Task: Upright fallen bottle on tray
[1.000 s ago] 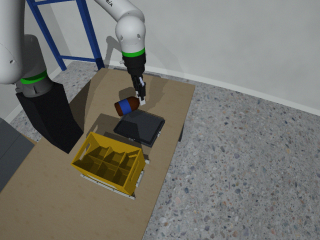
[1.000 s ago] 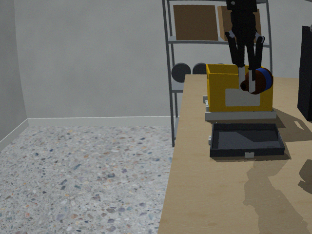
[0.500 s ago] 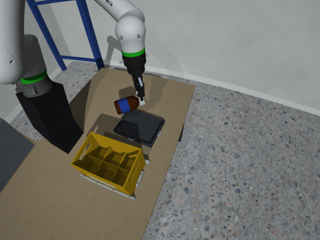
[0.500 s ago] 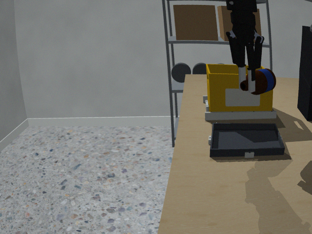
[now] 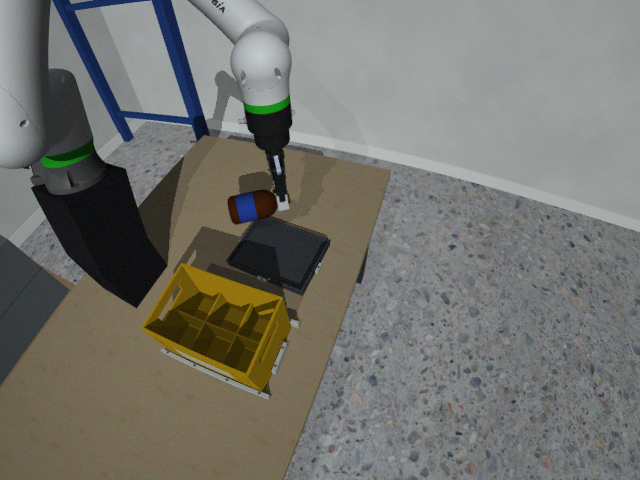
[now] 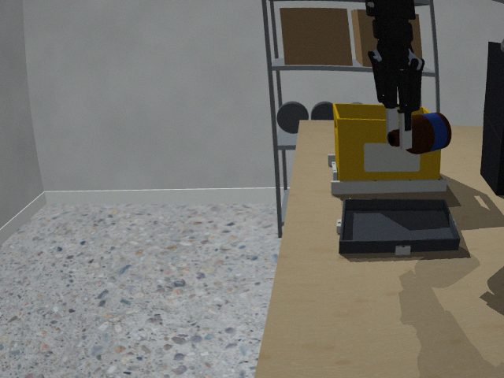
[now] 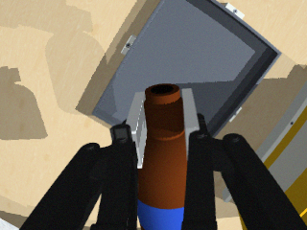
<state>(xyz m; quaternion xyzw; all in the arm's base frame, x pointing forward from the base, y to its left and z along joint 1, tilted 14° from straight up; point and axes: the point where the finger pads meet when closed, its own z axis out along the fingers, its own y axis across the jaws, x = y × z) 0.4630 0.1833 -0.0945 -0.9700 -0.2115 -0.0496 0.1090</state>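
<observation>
Now: the brown bottle 50 mm behind my hand, 20 mm to the right of it and 20 mm below it. Also, from my hand: dark grey tray 210 mm below, 40 mm to the right, 20 mm behind; yellow crate 330 mm to the right, 140 mm below, 80 mm behind.
</observation>
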